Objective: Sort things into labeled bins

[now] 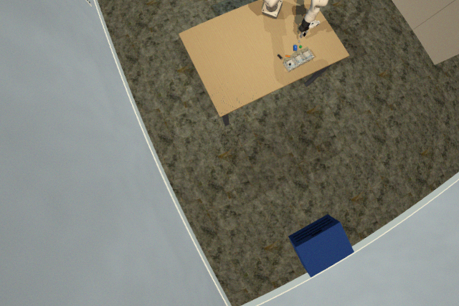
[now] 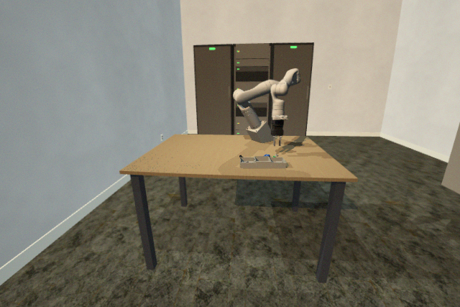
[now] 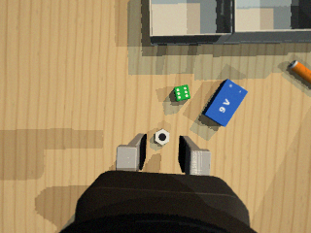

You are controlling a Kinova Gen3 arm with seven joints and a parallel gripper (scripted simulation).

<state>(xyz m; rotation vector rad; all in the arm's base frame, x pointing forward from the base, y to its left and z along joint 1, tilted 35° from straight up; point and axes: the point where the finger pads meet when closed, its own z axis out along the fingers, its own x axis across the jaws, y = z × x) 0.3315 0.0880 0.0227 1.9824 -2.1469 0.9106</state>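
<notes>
The green die is 8 cm below my hand, 5 cm ahead of it and 3 cm to the right of it. Round my hand: black cylinder: 24 cm to the right, 8 cm below, 2 cm ahead; blue 9V battery: 8 cm to the right, 8 cm below, 4 cm ahead; orange battery: 17 cm to the right, 8 cm below, 5 cm ahead.
</notes>
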